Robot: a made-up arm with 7 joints. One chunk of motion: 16 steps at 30 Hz.
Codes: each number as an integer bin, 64 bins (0 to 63) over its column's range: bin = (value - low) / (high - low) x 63, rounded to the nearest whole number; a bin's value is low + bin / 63 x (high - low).
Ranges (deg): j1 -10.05..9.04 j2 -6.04..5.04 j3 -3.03..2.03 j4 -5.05..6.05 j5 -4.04..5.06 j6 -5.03..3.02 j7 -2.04..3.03
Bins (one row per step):
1: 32 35 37 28 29 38 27
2: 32 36 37 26 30 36 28
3: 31 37 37 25 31 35 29
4: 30 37 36 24 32 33 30
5: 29 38 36 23 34 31 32
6: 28 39 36 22 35 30 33
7: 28 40 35 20 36 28 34
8: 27 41 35 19 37 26 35
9: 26 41 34 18 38 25 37
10: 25 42 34 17 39 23 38
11: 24 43 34 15 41 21 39
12: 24 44 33 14 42 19 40
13: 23 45 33 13 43 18 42
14: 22 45 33 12 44 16 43
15: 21 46 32 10 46 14 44
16: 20 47 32 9 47 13 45
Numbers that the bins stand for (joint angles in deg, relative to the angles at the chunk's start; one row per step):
1: -0.35 0.12 -0.06 -0.12 0.15 -0.17 0.13
2: -0.35 0.29 -0.06 -0.47 0.29 -0.43 0.21
3: -0.66 0.47 -0.06 -0.65 0.44 -0.56 0.29
4: -0.96 0.47 -0.14 -0.82 0.58 -0.81 0.37
5: -1.26 0.64 -0.14 -1.00 0.87 -1.07 0.54
6: -1.57 0.82 -0.14 -1.17 1.02 -1.20 0.62
7: -1.57 0.99 -0.22 -1.53 1.16 -1.45 0.70
8: -1.87 1.17 -0.22 -1.70 1.30 -1.71 0.78
9: -2.17 1.17 -0.30 -1.88 1.45 -1.84 0.94
10: -2.47 1.35 -0.30 -2.05 1.59 -2.09 1.02
11: -2.78 1.52 -0.30 -2.41 1.88 -2.35 1.10
12: -2.78 1.70 -0.38 -2.58 2.03 -2.60 1.18
13: -3.08 1.87 -0.38 -2.76 2.17 -2.73 1.34
14: -3.38 1.87 -0.38 -2.94 2.32 -2.99 1.42
15: -3.69 2.05 -0.46 -3.29 2.60 -3.24 1.50
16: -3.99 2.23 -0.46 -3.46 2.75 -3.37 1.58

